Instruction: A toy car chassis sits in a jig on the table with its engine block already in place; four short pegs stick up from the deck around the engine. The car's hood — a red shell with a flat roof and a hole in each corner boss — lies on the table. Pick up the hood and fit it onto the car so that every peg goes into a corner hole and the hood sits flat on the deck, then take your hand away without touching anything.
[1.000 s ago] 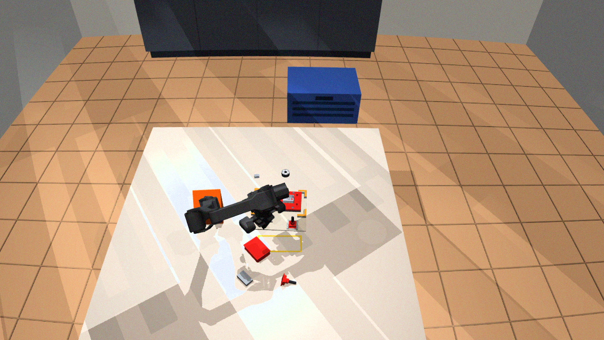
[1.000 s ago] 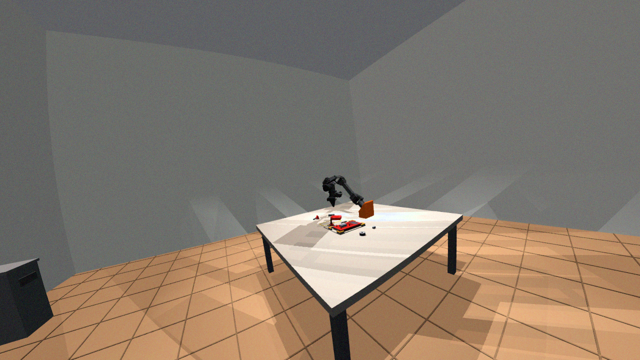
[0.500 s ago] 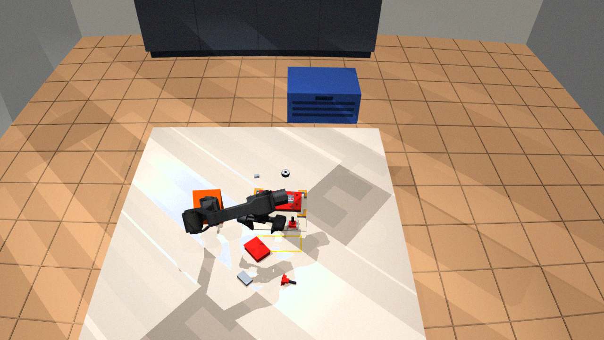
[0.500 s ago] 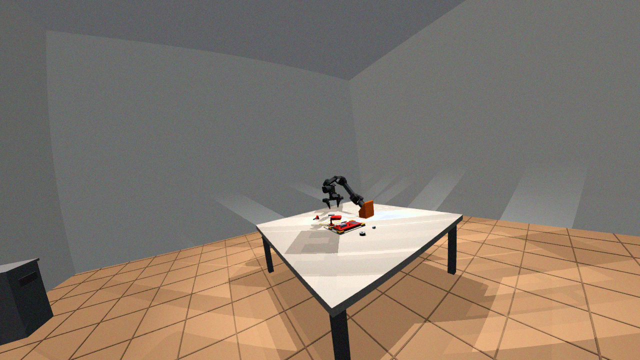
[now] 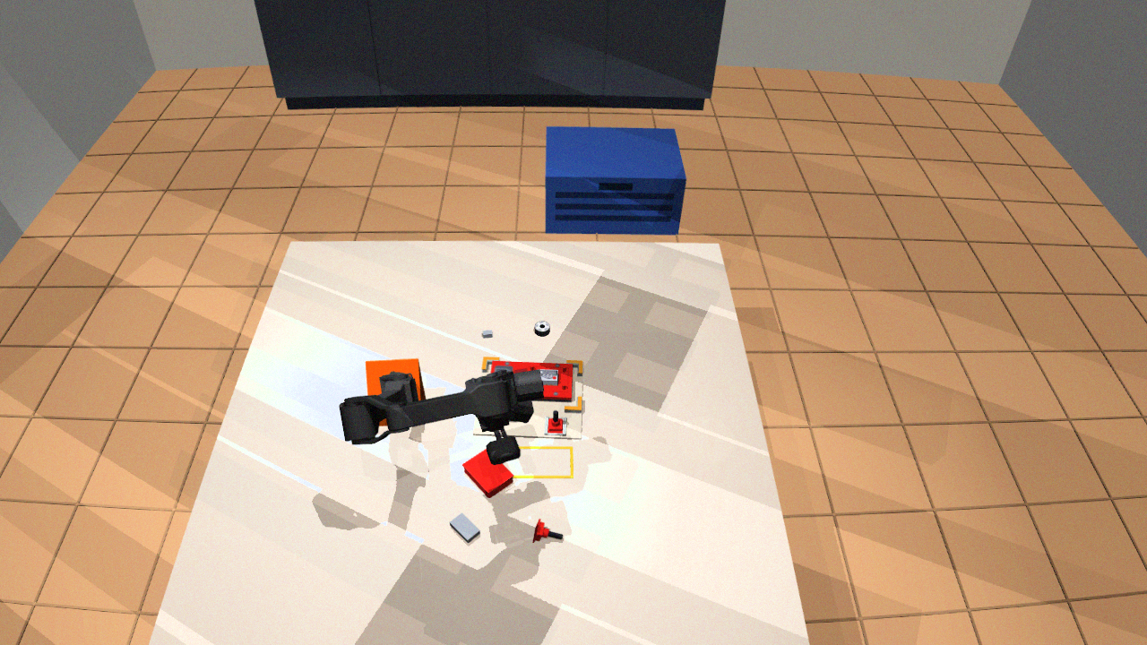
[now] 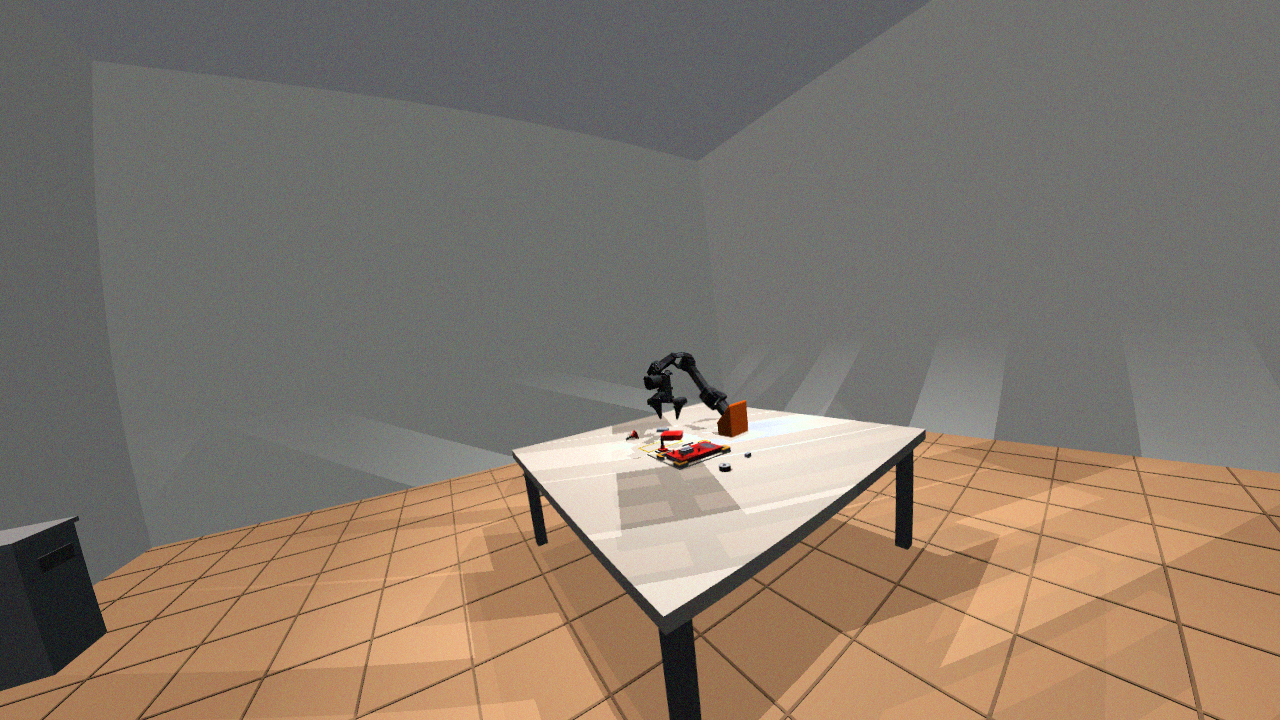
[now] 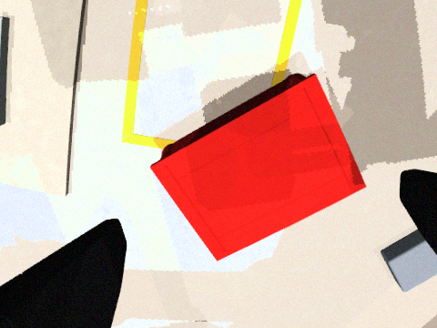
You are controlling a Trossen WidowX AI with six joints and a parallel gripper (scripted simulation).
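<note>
Now: the red hood 80 mm below my gripper tip, 20 mm behind it and 10 mm to the right of it.
</note>
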